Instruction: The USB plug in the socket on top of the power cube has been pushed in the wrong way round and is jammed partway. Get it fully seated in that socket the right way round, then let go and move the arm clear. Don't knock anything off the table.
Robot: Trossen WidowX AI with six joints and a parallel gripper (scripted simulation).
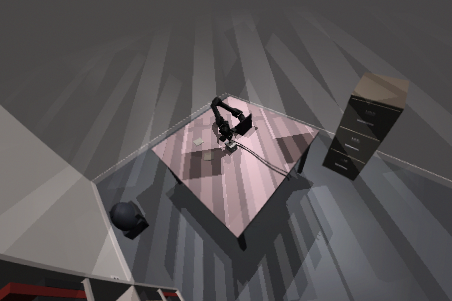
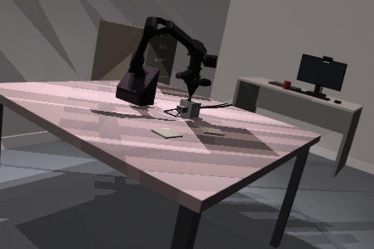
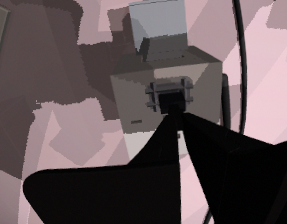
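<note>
Right now the dark USB plug is 20 mm below my gripper tip.
</note>
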